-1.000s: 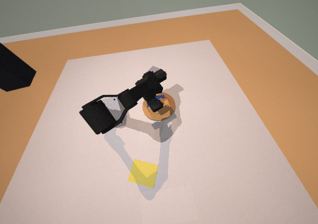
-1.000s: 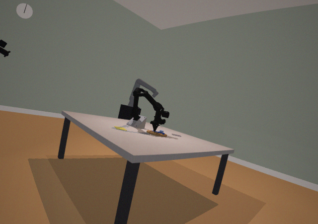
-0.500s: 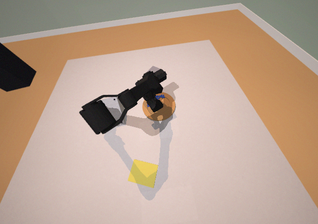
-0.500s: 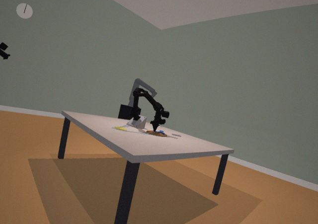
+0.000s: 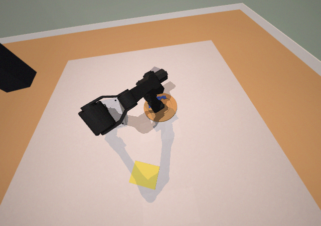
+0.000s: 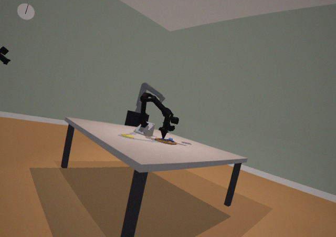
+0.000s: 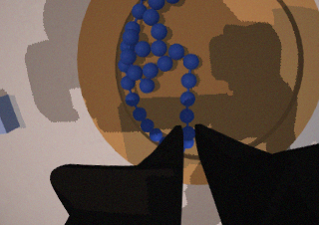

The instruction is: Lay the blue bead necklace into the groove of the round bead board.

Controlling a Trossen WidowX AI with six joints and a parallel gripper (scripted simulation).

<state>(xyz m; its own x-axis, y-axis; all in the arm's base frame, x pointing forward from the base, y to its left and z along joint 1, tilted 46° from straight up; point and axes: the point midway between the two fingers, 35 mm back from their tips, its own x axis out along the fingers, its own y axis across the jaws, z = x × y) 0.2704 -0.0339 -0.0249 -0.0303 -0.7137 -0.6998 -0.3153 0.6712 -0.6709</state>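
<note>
The round bead board is 4 cm ahead of my gripper tip, 1 cm to the right of it and 1 cm below it. Round my gripper tip: yellow square patch 34 cm to the right, 12 cm behind, 2 cm below; flat grey tile 30 cm to the left, 8 cm ahead, 2 cm below; light blue cube 19 cm to the left, 4 cm behind, 1 cm below.
</note>
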